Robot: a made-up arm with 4 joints. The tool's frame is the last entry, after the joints. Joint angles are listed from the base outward. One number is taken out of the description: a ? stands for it. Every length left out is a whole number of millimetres.
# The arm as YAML. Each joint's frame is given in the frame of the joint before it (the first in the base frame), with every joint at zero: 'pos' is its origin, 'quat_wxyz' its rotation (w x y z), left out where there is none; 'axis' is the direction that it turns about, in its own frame. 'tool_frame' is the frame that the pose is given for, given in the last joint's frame.
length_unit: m
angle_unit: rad
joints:
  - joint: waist
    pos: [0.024, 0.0, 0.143]
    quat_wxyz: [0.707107, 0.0, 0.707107, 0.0]
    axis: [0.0, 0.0, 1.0]
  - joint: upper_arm
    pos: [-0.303, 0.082, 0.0]
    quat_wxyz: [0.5, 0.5, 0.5, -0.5]
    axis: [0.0, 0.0, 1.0]
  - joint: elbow
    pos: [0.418, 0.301, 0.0]
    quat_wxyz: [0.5, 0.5, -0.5, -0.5]
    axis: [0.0, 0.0, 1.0]
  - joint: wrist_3
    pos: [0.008, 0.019, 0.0]
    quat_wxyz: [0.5, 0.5, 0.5, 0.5]
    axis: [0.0, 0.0, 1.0]
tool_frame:
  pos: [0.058, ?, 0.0]
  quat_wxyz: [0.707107, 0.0, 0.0, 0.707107]
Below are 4 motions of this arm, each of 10 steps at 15 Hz.
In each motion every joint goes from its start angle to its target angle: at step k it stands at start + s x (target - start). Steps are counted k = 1, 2, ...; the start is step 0. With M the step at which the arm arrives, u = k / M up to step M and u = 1 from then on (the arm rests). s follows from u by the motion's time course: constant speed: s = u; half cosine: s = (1 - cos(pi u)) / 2; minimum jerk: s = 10 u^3 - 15 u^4 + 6 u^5.
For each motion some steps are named. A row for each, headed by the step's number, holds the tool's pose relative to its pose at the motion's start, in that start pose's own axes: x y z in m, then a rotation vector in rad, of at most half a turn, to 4 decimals.
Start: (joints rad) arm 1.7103 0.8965 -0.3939 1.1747
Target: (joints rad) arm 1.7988 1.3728 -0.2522 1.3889
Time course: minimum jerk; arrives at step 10
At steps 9, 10:
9: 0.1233 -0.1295 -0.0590 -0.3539 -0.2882 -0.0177
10: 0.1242 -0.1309 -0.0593 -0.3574 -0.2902 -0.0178

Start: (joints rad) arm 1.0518 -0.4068 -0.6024 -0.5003
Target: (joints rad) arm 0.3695 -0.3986 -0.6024 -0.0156
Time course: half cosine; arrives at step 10
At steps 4, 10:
4: -0.0119 0.0705 0.0279 -0.2185 -0.0416 0.0886
10: -0.0282 0.2061 0.0149 -0.6442 -0.0199 0.2431

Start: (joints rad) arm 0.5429 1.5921 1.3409 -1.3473
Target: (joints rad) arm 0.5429 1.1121 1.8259 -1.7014
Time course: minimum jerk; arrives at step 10
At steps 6, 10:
6: -0.2365 -0.1522 -0.0354 0.0127 0.3315 -0.5679
10: -0.3736 -0.1841 -0.0405 0.0287 0.4842 -0.8319

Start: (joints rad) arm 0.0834 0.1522 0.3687 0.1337
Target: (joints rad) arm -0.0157 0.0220 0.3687 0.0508
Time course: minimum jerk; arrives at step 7
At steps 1, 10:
1: -0.0010 -0.0002 0.0005 -0.0019 0.0032 -0.0027
10: -0.0439 -0.0048 0.0256 -0.0870 0.1331 -0.1216

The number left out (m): 0.218
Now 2 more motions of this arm.
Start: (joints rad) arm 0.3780 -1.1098 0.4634 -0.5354
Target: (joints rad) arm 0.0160 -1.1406 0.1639 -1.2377
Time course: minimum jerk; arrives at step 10
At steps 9, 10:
9: -0.2148 0.0285 0.0037 -0.2382 -0.4084 -1.0034
10: -0.2171 0.0297 0.0033 -0.2394 -0.4126 -1.0120

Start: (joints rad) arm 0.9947 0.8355 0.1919 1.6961
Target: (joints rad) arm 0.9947 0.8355 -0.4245 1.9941
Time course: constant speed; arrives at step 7
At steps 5, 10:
5: -0.0088 0.0494 -0.0885 0.1013 0.4293 0.2094
10: -0.0252 0.0707 -0.1192 0.1676 0.5955 0.2885

